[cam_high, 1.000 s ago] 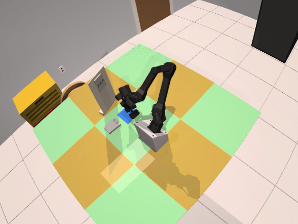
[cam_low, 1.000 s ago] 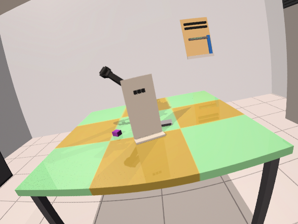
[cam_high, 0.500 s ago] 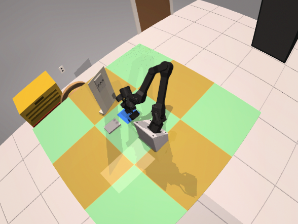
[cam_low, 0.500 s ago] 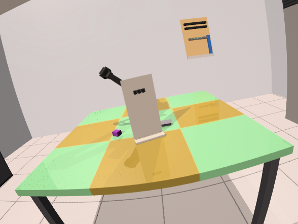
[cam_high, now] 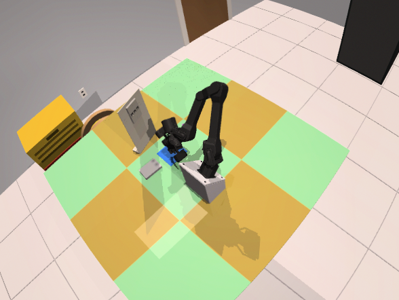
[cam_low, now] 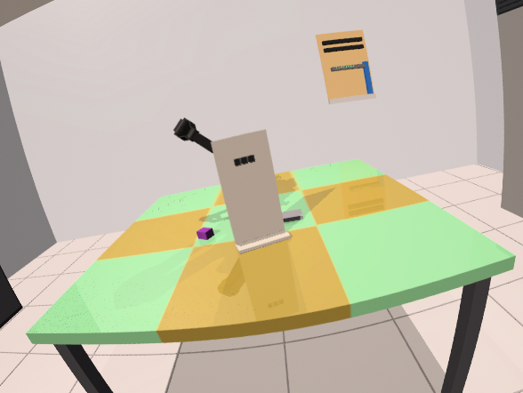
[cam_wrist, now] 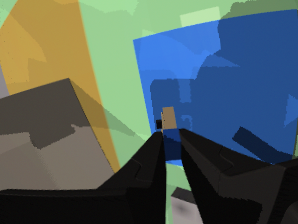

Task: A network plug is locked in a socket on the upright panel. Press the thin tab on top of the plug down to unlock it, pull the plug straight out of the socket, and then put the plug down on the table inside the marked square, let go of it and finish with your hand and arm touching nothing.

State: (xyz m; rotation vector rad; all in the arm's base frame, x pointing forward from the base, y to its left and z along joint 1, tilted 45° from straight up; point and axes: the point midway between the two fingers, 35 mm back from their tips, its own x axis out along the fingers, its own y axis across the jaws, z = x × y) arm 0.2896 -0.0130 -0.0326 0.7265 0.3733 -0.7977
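Now: gripper tip 1 cm past the blue marked square and 5 cm above it. Round my gripper tip: network plug: right at my gripper tip; flat grey box: 1 cm behind, 14 cm to the left, 4 cm below; purple cube: 6 cm ahead, 16 cm to the right, 4 cm below.
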